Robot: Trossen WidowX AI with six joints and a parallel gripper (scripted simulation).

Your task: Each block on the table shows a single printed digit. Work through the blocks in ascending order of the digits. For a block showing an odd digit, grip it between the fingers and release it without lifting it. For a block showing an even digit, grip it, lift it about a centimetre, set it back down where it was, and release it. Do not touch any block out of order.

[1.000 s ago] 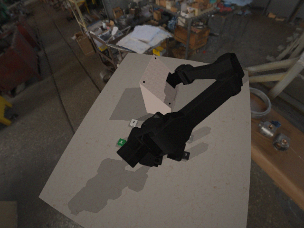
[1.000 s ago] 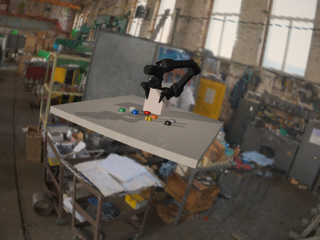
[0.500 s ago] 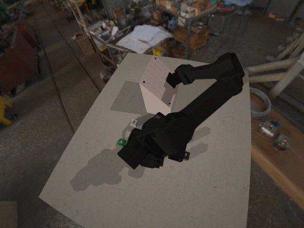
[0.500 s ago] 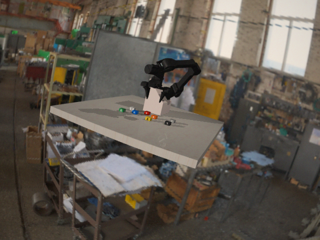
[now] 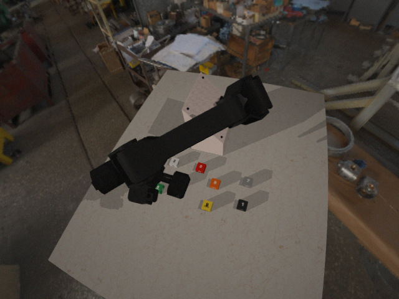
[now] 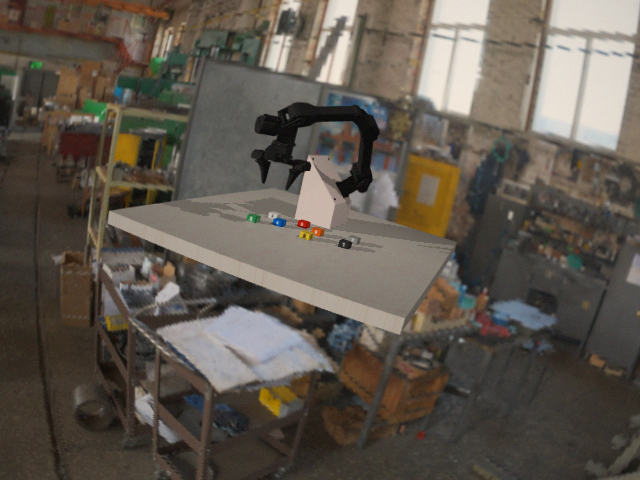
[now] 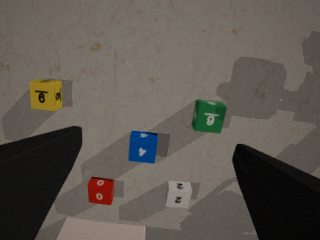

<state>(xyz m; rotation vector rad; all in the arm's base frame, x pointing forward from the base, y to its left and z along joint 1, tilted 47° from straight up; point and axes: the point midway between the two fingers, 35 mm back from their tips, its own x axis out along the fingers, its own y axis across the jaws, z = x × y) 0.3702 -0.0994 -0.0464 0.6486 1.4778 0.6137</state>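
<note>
Right now the red block is 15 cm behind my gripper tip, 12 cm below it and 7 cm to the left of it. From my gripper tip the other things lie so: green block: 12 cm below, 6 cm to the right, 2 cm behind; blue block: 12 cm below, 7 cm behind, 1 cm to the left; yellow block: 13 cm to the left, 12 cm below, 1 cm behind.
</note>
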